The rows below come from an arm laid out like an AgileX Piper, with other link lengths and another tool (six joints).
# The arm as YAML. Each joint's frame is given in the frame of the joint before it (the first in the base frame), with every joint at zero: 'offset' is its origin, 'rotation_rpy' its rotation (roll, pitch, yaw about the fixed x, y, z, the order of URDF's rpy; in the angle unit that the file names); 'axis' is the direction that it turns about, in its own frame. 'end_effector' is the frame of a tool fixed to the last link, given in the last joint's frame.
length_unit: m
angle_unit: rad
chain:
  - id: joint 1
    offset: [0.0, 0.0, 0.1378]
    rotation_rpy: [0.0, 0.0, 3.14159]
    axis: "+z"
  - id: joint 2
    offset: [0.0, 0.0, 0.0]
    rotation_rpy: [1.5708, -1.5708, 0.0]
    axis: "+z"
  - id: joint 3
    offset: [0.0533, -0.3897, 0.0]
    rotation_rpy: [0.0, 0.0, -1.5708]
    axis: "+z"
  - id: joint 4
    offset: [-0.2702, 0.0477, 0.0]
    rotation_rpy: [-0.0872, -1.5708, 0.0]
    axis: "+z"
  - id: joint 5
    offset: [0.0, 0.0, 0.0]
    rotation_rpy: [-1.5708, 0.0, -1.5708]
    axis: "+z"
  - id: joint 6
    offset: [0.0, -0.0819, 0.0]
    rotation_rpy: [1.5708, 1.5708, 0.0]
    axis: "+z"
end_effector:
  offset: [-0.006, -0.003, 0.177]
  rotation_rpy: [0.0, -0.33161, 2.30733]
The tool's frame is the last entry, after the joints.
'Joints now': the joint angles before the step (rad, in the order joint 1, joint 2, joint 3, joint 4, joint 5, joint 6). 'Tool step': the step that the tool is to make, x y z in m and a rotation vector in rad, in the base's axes. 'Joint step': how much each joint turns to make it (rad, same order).
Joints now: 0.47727, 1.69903, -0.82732, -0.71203, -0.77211, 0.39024
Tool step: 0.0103, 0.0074, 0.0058, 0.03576, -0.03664, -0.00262
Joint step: 0.00634, 0.03618, -0.02109, 0.05314, -0.05232, -0.05210
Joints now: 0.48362, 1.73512, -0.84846, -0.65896, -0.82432, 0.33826
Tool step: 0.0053, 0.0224, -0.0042, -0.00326, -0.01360, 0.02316
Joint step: 0.03595, 0.04723, -0.04953, 0.01869, 0.00305, -0.02366
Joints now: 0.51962, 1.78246, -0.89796, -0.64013, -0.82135, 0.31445
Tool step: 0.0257, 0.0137, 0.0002, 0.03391, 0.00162, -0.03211
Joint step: 0.01669, 0.06353, -0.07495, 0.06803, 0.00383, -0.01779
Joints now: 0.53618, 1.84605, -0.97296, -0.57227, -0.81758, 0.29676
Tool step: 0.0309, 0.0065, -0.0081, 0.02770, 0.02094, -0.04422
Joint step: -0.00005, 0.06916, -0.07385, 0.05706, 0.01089, -0.00209
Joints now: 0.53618, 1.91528, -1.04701, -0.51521, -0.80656, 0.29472
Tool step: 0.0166, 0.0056, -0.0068, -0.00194, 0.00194, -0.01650
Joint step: 0.00075, 0.04113, -0.04904, 0.01750, 0.01544, -0.00843
